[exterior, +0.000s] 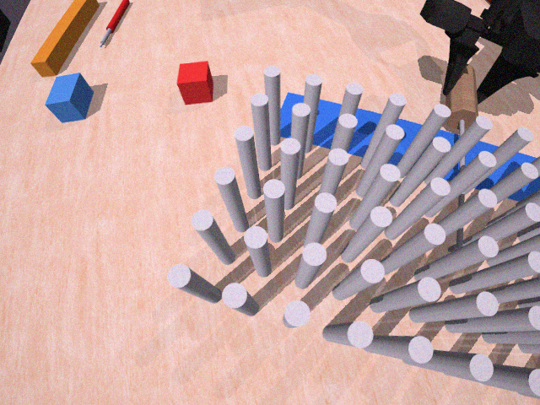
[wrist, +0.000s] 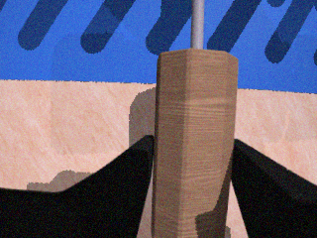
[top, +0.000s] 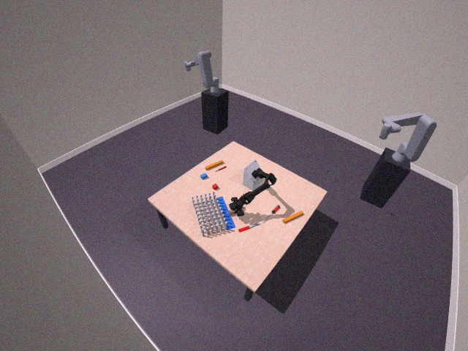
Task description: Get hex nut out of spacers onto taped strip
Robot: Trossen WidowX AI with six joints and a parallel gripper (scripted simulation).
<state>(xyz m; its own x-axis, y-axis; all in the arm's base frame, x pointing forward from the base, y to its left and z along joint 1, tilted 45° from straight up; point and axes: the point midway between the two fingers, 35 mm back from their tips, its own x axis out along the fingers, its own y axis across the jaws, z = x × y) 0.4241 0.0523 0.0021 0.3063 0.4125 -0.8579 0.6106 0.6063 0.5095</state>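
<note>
My gripper tip is now 80 mm to the left of the blue taped strip, 30 mm short of it and 30 mm above it. The rest, counted from my gripper tip: long tool (80 mm ahead, 60 mm to the right); then hex nut (180 mm ahead, 140 mm to the right, 30 mm below); then red cube (320 mm to the right, 160 mm behind, 10 mm below).
</note>
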